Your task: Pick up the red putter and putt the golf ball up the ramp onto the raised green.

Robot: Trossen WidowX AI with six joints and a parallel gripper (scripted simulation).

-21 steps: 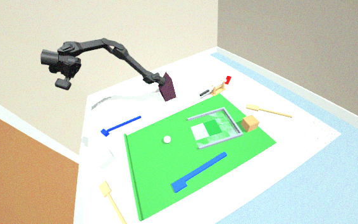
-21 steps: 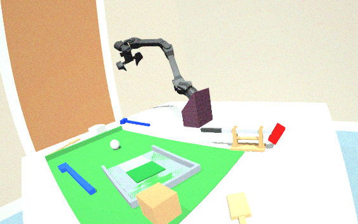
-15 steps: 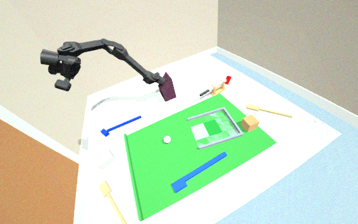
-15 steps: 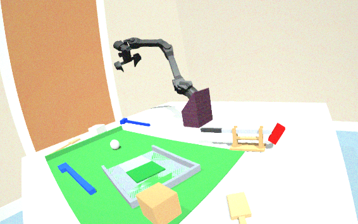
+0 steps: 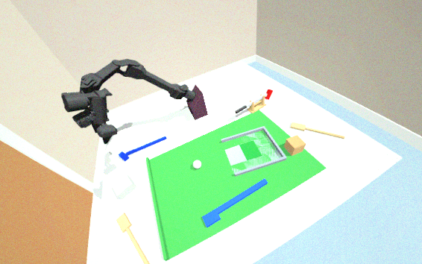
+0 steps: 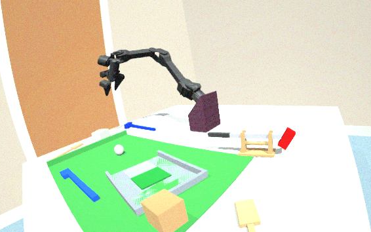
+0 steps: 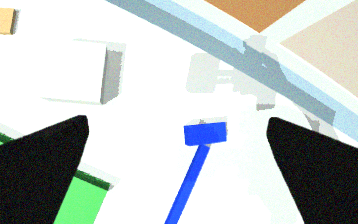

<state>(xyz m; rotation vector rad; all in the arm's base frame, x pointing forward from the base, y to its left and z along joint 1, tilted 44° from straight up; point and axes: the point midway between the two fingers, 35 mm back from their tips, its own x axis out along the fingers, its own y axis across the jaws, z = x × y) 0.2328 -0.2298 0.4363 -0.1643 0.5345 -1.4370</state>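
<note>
My gripper tip is now 20 mm past the wooden stand, 830 mm to the right of it and 210 mm above it. Round my gripper tip: white golf ball (190 mm ahead, 340 mm to the left, 220 mm below); then blue putter (90 mm behind, 80 mm to the left, 230 mm below); then green mat (250 mm ahead, 460 mm to the left, 250 mm below).
</note>
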